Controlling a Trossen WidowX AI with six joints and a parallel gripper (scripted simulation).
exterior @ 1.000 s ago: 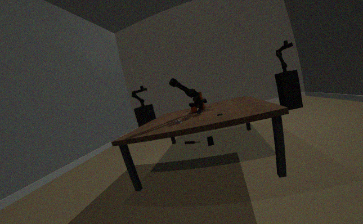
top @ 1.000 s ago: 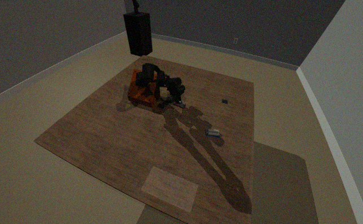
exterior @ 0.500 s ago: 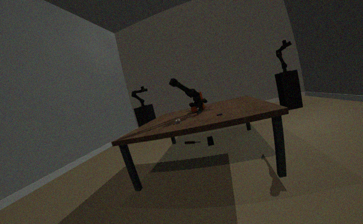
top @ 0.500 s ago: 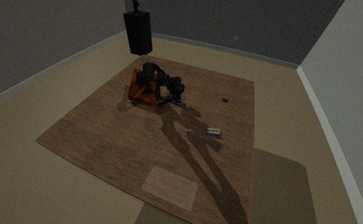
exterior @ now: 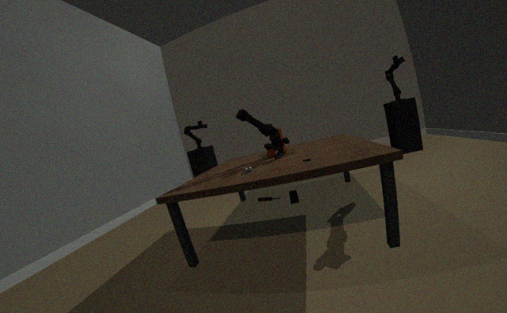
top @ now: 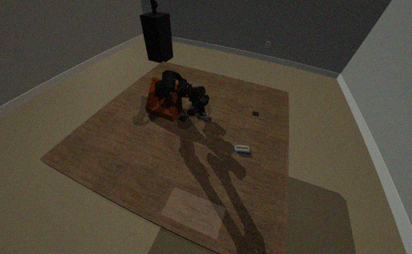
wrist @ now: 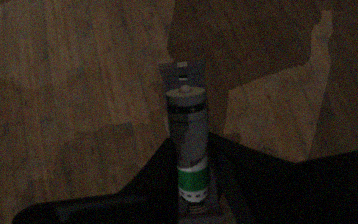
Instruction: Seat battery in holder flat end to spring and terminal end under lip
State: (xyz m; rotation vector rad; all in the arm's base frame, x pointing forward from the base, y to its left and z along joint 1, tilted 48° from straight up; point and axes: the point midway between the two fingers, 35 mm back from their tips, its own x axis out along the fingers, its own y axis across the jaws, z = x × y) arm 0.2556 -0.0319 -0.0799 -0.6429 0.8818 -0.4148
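Right now the battery is right at my gripper tip. From my gripper tip the other things lie so: black battery cover (320 mm ahead, 220 mm to the left, 30 mm below); then battery blister pack (310 mm ahead, 140 mm to the right, 20 mm below).
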